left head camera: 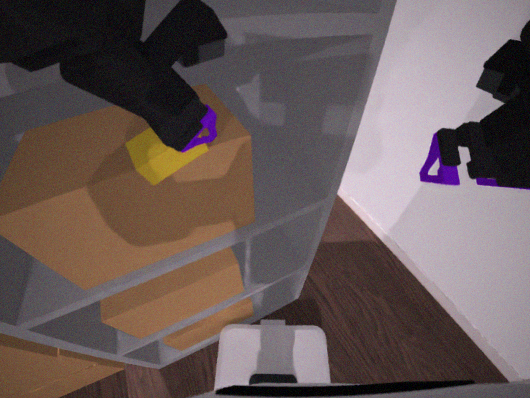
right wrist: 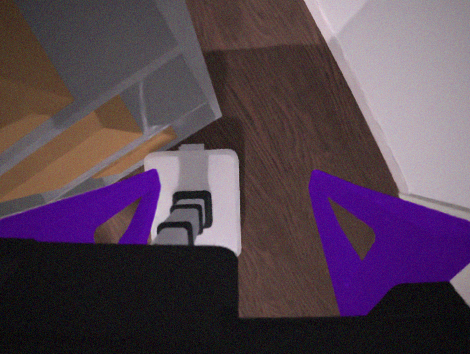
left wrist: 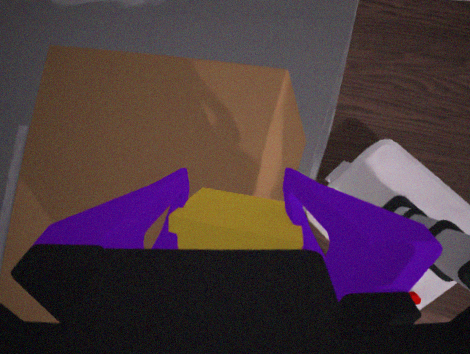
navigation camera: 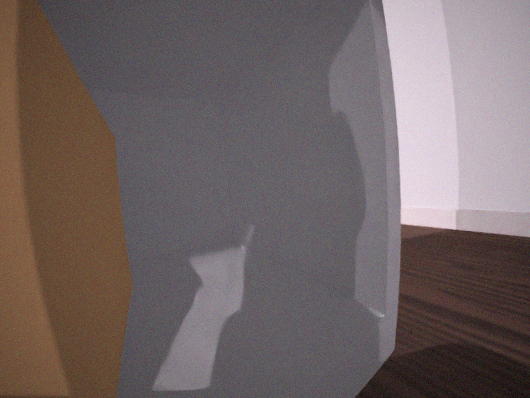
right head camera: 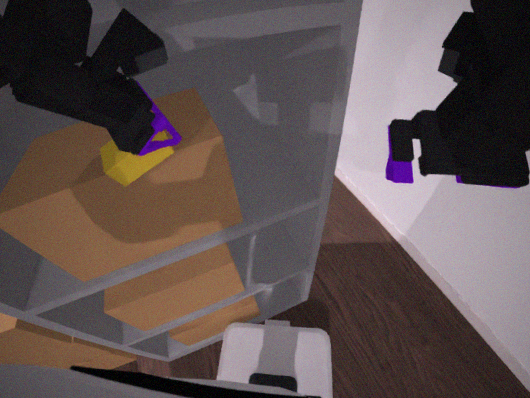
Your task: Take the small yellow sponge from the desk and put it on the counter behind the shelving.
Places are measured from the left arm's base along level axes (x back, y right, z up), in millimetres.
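Pixels of known places: left gripper, fingertip midpoint: [left head camera: 203,126] [left wrist: 236,177] [right head camera: 171,130]; right gripper, fingertip midpoint: [left head camera: 449,178] [right wrist: 234,178] [right head camera: 422,176].
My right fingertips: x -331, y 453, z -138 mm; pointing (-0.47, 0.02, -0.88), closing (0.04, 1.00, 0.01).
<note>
Ahead of a thing's pixels: the offset from my right fingertips to its middle. Level surfaces: height alone.
The small yellow sponge @[dx -43, dy -428, dz +14 mm] [left head camera: 155,161] [right head camera: 129,169] [left wrist: 235,225] is held between the purple fingers of my left gripper [left head camera: 200,136] [right head camera: 160,140] [left wrist: 236,177]. This gripper is shut on it, in front of a cardboard box in the grey shelving [left head camera: 310,165] [right head camera: 305,165] [left wrist: 320,75] [right wrist: 200,82] [navigation camera: 250,150]. Whether the sponge touches the box cannot be told. My right gripper [left head camera: 466,180] [right head camera: 434,179] [right wrist: 234,178] is open and empty, at the right in both head views, in front of the white wall. The desk and the counter do not show.
The large box @[dx -145, dy -571, dz -153 mm] [left head camera: 200,205] [left wrist: 125,110] [navigation camera: 75,200] stands on the shelf, with more boxes on lower shelves. Another box [left head camera: 40,367] is at the lower left. The white wall [left head camera: 450,250] [right wrist: 420,100] is at the right. Dark floor @[dz -1278 mm] [left head camera: 360,310] lies between shelving and wall.
</note>
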